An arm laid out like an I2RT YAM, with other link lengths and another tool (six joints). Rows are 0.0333 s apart.
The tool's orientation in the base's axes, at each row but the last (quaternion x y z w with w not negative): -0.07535 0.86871 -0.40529 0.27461; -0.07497 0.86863 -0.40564 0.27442; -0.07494 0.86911 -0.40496 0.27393; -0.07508 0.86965 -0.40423 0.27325; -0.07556 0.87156 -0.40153 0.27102; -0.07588 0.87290 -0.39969 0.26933; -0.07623 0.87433 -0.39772 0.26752; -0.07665 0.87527 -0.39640 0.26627; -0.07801 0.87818 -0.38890 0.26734; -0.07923 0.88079 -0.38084 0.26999; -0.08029 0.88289 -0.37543 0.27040
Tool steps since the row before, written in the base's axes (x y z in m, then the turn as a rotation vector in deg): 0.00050 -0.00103 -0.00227 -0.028 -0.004 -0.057; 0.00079 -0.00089 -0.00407 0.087 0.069 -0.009; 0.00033 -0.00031 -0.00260 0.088 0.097 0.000; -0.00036 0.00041 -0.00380 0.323 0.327 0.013; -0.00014 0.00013 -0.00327 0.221 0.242 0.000; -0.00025 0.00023 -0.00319 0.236 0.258 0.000; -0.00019 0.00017 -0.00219 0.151 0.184 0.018; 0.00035 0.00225 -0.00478 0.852 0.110 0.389; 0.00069 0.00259 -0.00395 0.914 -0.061 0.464; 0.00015 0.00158 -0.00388 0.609 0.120 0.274; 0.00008 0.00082 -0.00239 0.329 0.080 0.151
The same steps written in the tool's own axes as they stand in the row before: 0.00089 0.00106 0.00213 0.049 0.037 0.017; 0.00134 0.00252 0.00313 -0.094 0.060 0.006; 0.00091 0.00176 0.00174 -0.108 0.072 -0.017; 0.00173 0.00307 0.00153 -0.391 0.236 -0.050; 0.00142 0.00250 0.00157 -0.271 0.180 -0.042; 0.00144 0.00249 0.00142 -0.289 0.192 -0.044; 0.00099 0.00171 0.00097 -0.199 0.122 -0.050; 0.00086 0.00506 0.00131 -0.917 -0.146 0.165; 0.00014 0.00469 0.00090 -0.941 -0.313 0.266; 0.00094 0.00388 0.00128 -0.668 -0.072 0.096; 0.00065 0.00227 0.00090 -0.367 -0.030 0.041
